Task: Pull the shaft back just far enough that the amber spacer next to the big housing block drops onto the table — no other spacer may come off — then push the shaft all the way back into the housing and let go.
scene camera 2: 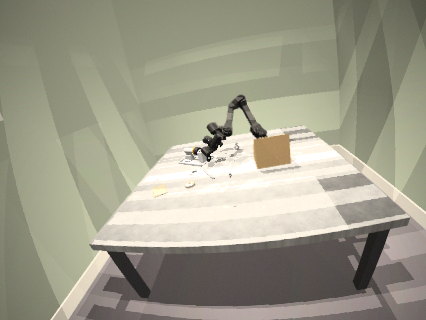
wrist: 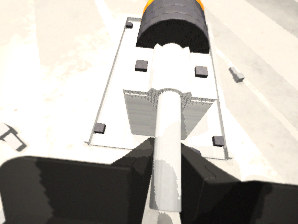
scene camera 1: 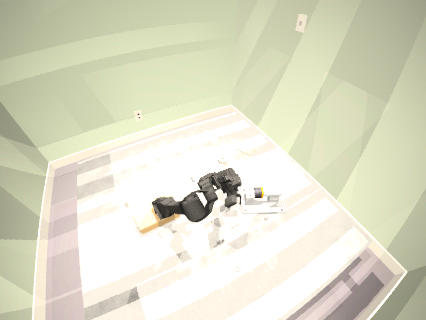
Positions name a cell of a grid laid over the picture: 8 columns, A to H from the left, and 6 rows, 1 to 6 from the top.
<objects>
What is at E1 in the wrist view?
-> A dark spacer.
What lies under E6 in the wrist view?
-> A grey shaft.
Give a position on a housing block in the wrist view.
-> D4
</objects>
